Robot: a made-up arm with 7 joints. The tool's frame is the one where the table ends. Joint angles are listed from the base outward.
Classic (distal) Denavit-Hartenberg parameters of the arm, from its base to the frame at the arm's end. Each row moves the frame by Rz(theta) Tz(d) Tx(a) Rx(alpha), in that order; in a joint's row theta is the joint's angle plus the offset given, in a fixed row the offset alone. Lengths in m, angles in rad.
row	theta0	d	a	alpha
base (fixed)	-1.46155	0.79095	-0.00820	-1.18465
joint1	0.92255	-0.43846	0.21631	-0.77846
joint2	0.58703	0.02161	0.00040	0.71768
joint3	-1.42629	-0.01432	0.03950	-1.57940
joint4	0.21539	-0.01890	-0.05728	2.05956
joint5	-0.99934	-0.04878	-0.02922	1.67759
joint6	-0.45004	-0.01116	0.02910	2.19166
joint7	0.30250	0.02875	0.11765	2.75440
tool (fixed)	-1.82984	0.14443	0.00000	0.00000
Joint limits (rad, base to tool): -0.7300..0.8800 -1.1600..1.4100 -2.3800..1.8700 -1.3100..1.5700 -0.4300..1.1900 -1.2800..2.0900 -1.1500..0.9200
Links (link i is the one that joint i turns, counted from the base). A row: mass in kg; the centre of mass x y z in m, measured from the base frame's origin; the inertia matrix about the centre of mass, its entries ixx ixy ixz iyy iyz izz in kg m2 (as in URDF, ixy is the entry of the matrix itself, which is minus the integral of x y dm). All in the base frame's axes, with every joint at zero. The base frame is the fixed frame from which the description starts. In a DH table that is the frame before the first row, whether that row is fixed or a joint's. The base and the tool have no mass.
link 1: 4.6; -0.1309 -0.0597 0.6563; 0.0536 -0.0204 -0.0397 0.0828 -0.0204 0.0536
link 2: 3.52; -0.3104 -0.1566 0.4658; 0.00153 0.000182 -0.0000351 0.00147 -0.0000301 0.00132
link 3: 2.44; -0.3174 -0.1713 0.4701; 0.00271 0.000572 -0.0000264 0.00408 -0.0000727 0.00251
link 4: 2.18; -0.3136 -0.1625 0.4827; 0.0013 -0.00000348 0 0.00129 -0.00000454 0.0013
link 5: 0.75; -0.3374 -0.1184 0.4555; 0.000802 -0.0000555 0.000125 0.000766 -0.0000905 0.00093
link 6: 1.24; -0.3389 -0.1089 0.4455; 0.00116 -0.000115 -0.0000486 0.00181 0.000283 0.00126
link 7: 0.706; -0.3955 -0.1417 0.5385; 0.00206 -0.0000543 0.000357 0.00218 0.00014 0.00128
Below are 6 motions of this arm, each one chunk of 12 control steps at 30 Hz.
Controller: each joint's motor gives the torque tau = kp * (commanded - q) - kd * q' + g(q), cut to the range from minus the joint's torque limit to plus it. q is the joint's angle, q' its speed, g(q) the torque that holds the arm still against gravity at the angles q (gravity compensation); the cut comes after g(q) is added. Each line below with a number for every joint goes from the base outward.
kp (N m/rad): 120 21 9.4 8.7 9.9 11 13
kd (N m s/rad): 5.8 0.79 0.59 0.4 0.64 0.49 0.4
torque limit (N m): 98 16 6.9 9 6.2 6.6 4.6
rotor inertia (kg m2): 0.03 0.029 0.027 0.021 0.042 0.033 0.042
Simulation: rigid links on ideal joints. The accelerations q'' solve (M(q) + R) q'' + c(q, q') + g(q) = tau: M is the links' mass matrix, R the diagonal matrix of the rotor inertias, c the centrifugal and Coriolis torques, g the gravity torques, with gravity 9.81 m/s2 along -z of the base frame. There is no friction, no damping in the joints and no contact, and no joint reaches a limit. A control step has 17 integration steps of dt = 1/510 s. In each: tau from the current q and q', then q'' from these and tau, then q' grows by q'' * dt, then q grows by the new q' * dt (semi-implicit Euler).
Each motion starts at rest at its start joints. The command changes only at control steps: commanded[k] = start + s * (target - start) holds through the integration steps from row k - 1 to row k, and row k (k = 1, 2, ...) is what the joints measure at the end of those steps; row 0 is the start. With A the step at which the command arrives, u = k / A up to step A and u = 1 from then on. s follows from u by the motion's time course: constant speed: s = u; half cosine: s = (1 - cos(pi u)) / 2; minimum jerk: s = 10 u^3 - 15 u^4 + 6 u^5; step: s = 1 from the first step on.
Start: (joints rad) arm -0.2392 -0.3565 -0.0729 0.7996 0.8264 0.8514 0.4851
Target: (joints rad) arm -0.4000 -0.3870 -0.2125 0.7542 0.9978 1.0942 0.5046
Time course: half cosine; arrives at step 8
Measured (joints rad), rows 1 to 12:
1: -0.2399 -0.3567 -0.0735 0.7991 0.8272 0.8526 0.4853
2: -0.2434 -0.3575 -0.0764 0.7964 0.8312 0.8589 0.4863
3: -0.2526 -0.3598 -0.0840 0.7902 0.8415 0.8749 0.4886
4: -0.2697 -0.3637 -0.0977 0.7799 0.8600 0.9041 0.4924
5: -0.2950 -0.3692 -0.1175 0.7669 0.8866 0.9461 0.4972
6: -0.3268 -0.3754 -0.1417 0.7541 0.9188 0.9969 0.5017
7: -0.3610 -0.3814 -0.1674 0.7448 0.9521 1.0492 0.5050
8: -0.3923 -0.3862 -0.1912 0.7416 0.9810 1.0940 0.5064
9: -0.4157 -0.3892 -0.2098 0.7454 1.0010 1.1242 0.5058
10: -0.4290 -0.3905 -0.2220 0.7546 1.0110 1.1374 0.5040
11: -0.4326 -0.3904 -0.2276 0.7658 1.0128 1.1360 0.5019
12: -0.4287 -0.3895 -0.2279 0.7754 1.0096 1.1251 0.5004

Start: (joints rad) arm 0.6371 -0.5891 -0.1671 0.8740 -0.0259 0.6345 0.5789
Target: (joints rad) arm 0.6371 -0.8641 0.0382 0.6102 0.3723 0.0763 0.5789
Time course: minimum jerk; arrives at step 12
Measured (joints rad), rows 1 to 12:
1: 0.6371 -0.5894 -0.1669 0.8739 -0.0258 0.6342 0.5789
2: 0.6370 -0.5915 -0.1653 0.8732 -0.0245 0.6315 0.5789
3: 0.6368 -0.5986 -0.1599 0.8703 -0.0199 0.6220 0.5790
4: 0.6364 -0.6141 -0.1483 0.8632 -0.0085 0.5993 0.5792
5: 0.6356 -0.6403 -0.1292 0.8491 0.0131 0.5577 0.5795
6: 0.6349 -0.6771 -0.1032 0.8261 0.0476 0.4943 0.5800
7: 0.6343 -0.7219 -0.0728 0.7932 0.0953 0.4106 0.5808
8: 0.6342 -0.7701 -0.0417 0.7508 0.1539 0.3125 0.5820
9: 0.6349 -0.8160 -0.0138 0.7017 0.2190 0.2102 0.5834
10: 0.6364 -0.8541 0.0078 0.6505 0.2841 0.1160 0.5842
11: 0.6381 -0.8804 0.0217 0.6033 0.3423 0.0418 0.5837
12: 0.6397 -0.8933 0.0285 0.5661 0.3880 -0.0039 0.5815

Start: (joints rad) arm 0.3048 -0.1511 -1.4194 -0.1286 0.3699 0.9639 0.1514
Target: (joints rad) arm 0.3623 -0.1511 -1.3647 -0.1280 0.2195 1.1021 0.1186
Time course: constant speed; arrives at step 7
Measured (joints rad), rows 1 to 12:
1: 0.3057 -0.1512 -1.4180 -0.1289 0.3674 0.9663 0.1508
2: 0.3088 -0.1512 -1.4139 -0.1296 0.3597 0.9742 0.1488
3: 0.3144 -0.1511 -1.4073 -0.1305 0.3461 0.9884 0.1450
4: 0.3223 -0.1508 -1.3991 -0.1313 0.3274 1.0083 0.1397
5: 0.3319 -0.1505 -1.3902 -0.1316 0.3051 1.0320 0.1333
6: 0.3424 -0.1503 -1.3814 -0.1313 0.2807 1.0577 0.1265
7: 0.3531 -0.1503 -1.3733 -0.1304 0.2558 1.0834 0.1199
8: 0.3624 -0.1504 -1.3671 -0.1289 0.2336 1.1055 0.1145
9: 0.3689 -0.1507 -1.3641 -0.1268 0.2175 1.1201 0.1113
10: 0.3721 -0.1512 -1.3637 -0.1246 0.2082 1.1265 0.1105
11: 0.3723 -0.1517 -1.3648 -0.1230 0.2048 1.1256 0.1118
12: 0.3704 -0.1522 -1.3663 -0.1223 0.2056 1.1200 0.1143

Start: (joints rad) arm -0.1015 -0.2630 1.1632 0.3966 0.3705 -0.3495 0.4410
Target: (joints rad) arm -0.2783 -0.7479 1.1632 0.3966 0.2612 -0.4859 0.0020
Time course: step
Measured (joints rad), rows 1 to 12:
1: -0.1188 -0.3676 1.1944 0.4223 0.3521 -0.3703 0.3820
2: -0.1597 -0.5596 1.2323 0.4609 0.3158 -0.4205 0.2410
3: -0.2111 -0.7250 1.2362 0.4770 0.2810 -0.4818 0.0754
4: -0.2612 -0.8183 1.2049 0.4616 0.2583 -0.5329 -0.0653
5: -0.3011 -0.8446 1.1579 0.4231 0.2495 -0.5584 -0.1518
6: -0.3264 -0.8305 1.1168 0.3775 0.2506 -0.5544 -0.1762
7: -0.3364 -0.8024 1.0941 0.3391 0.2562 -0.5287 -0.1487
8: -0.3335 -0.7765 1.0919 0.3169 0.2622 -0.4949 -0.0903
9: -0.3215 -0.7588 1.1052 0.3137 0.2664 -0.4658 -0.0245
10: -0.3051 -0.7488 1.1263 0.3270 0.2681 -0.4496 0.0294
11: -0.2884 -0.7435 1.1481 0.3512 0.2675 -0.4480 0.0608
12: -0.2743 -0.7403 1.1658 0.3796 0.2652 -0.4579 0.0679

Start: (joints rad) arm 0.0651 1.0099 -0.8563 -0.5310 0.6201 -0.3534 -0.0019
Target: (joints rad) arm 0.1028 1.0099 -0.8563 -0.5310 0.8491 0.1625 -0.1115
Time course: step
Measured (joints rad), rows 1 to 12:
1: 0.0675 1.0042 -0.8511 -0.5238 0.6428 -0.2908 -0.0103
2: 0.0739 0.9971 -0.8443 -0.5118 0.6928 -0.1501 -0.0334
3: 0.0832 0.9968 -0.8428 -0.5054 0.7515 0.0137 -0.0672
4: 0.0940 1.0036 -0.8470 -0.5090 0.8061 0.1589 -0.1055
5: 0.1046 1.0129 -0.8547 -0.5210 0.8494 0.2609 -0.1410
6: 0.1135 1.0200 -0.8627 -0.5367 0.8784 0.3123 -0.1669
7: 0.1192 1.0226 -0.8690 -0.5513 0.8933 0.3184 -0.1787
8: 0.1212 1.0214 -0.8721 -0.5606 0.8966 0.2921 -0.1756
9: 0.1195 1.0183 -0.8716 -0.5627 0.8916 0.2485 -0.1603
10: 0.1151 1.0150 -0.8679 -0.5580 0.8819 0.2013 -0.1379
11: 0.1092 1.0123 -0.8622 -0.5485 0.8705 0.1605 -0.1142
12: 0.1034 1.0101 -0.8560 -0.5371 0.8593 0.1317 -0.0946

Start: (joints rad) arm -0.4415 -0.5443 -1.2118 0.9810 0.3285 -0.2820 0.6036
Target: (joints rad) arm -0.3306 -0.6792 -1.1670 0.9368 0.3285 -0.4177 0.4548
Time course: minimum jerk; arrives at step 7
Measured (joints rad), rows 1 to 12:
1: -0.4412 -0.5450 -1.2115 0.9809 0.3285 -0.2824 0.6030
2: -0.4391 -0.5500 -1.2091 0.9802 0.3281 -0.2857 0.5989
3: -0.4321 -0.5646 -1.2025 0.9779 0.3273 -0.2963 0.5856
4: -0.4177 -0.5914 -1.1915 0.9735 0.3258 -0.3174 0.5590
5: -0.3955 -0.6268 -1.1788 0.9666 0.3243 -0.3488 0.5201
6: -0.3688 -0.6617 -1.1689 0.9577 0.3236 -0.3848 0.4765
7: -0.3426 -0.6868 -1.1654 0.9479 0.3243 -0.4171 0.4393
8: -0.3219 -0.6981 -1.1681 0.9387 0.3263 -0.4388 0.4170
9: -0.3091 -0.6980 -1.1736 0.9307 0.3290 -0.4476 0.4120
10: -0.3044 -0.6917 -1.1782 0.9246 0.3316 -0.4450 0.4208
11: -0.3062 -0.6840 -1.1795 0.9207 0.3335 -0.4355 0.4369
12: -0.3122 -0.6778 -1.1772 0.9194 0.3343 -0.4238 0.4535

